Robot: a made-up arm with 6 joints.
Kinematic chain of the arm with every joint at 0, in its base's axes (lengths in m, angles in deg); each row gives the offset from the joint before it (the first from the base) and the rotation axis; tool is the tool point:
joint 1: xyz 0 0 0.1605 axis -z
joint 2: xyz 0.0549 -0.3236 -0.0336 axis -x
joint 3: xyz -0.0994 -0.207 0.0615 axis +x
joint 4: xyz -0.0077 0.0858 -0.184 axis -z
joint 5: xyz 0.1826 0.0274 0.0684 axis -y
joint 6: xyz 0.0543 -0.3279 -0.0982 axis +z
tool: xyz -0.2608 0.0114 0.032
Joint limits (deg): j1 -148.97..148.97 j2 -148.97..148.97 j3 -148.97..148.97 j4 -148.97..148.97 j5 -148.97..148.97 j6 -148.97..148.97
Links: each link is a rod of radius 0.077 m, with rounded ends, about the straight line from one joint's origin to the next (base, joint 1, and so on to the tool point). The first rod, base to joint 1, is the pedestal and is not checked.
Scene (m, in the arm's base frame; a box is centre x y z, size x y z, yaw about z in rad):
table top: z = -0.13
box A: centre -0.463 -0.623 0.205 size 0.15 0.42 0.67 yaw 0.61
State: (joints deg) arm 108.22 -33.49 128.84 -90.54 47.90 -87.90
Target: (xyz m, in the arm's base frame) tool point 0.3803 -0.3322 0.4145
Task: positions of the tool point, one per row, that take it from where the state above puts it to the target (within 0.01 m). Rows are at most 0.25 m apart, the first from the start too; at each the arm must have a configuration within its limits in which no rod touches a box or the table.
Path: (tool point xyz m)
1: -0.7851 0.1817 0.4048
2: -0.7405 0.0956 0.5244
3: -0.6532 0.0331 0.6318
4: -0.5928 -0.1577 0.6411
5: -0.4809 -0.3135 0.6395
6: -0.3342 -0.4217 0.6271
7: -0.1713 -0.4772 0.6045
8: 0.0256 -0.4873 0.5778
9: 0.2194 -0.4338 0.5161
10: 0.3803 -0.3322 0.4145

